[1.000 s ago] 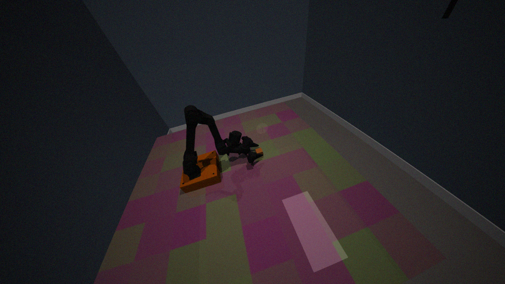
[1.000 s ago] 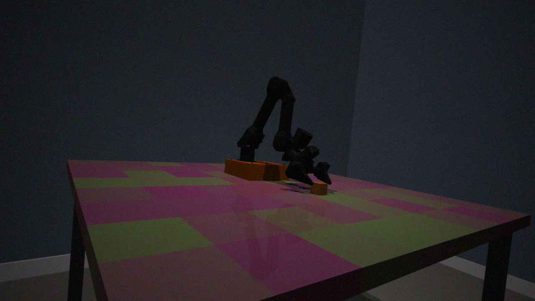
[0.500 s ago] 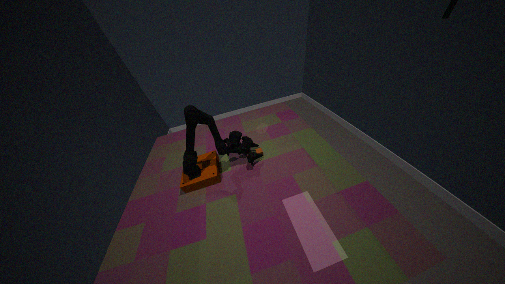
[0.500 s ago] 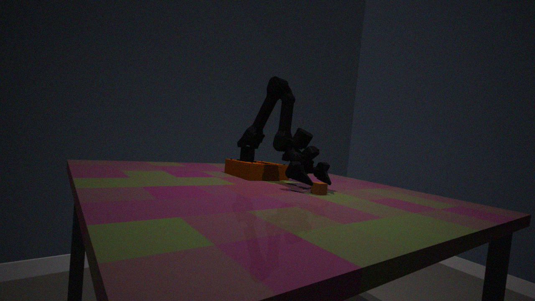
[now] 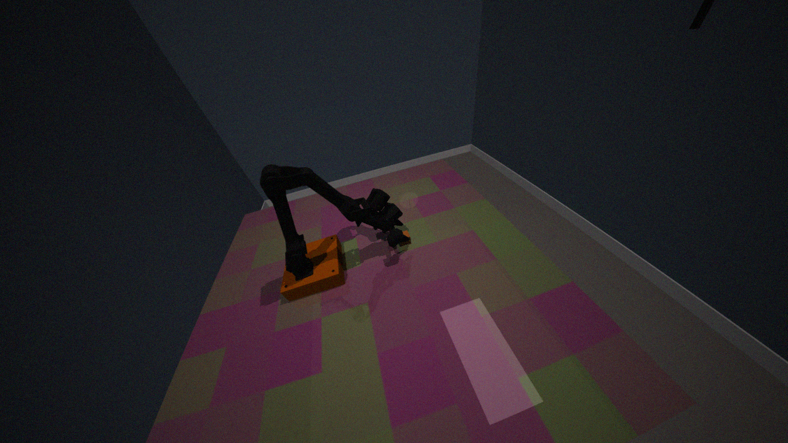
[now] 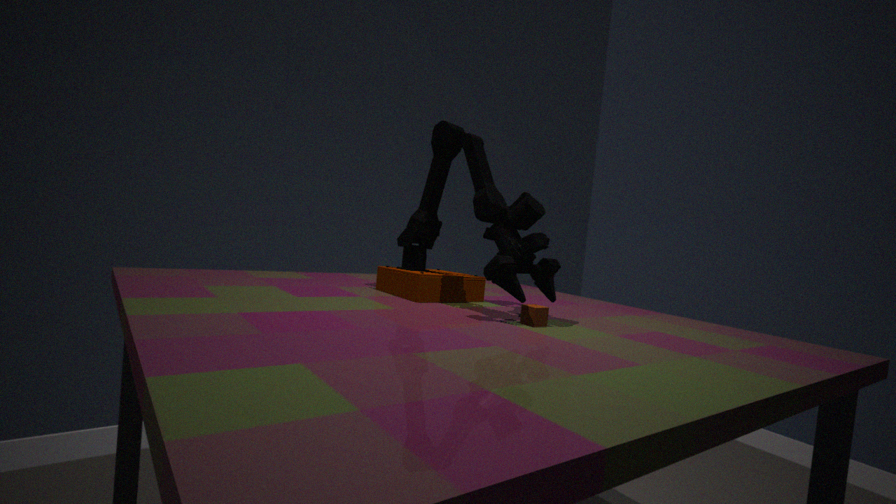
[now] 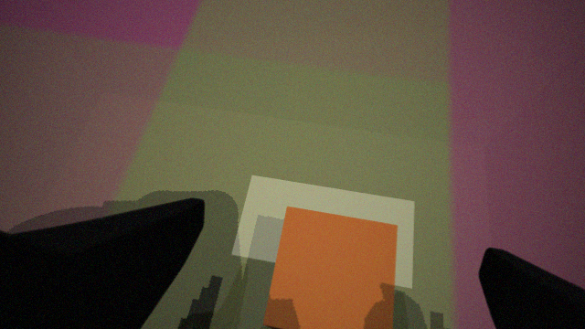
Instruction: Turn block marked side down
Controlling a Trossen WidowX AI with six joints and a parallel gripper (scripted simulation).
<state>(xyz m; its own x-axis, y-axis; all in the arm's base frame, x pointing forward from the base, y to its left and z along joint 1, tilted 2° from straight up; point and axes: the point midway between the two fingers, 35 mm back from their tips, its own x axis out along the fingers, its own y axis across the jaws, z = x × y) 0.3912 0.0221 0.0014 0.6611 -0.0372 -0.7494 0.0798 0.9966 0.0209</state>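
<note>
Now: gripper tip 20 mm past the orange block and 30 mm above it.
</note>
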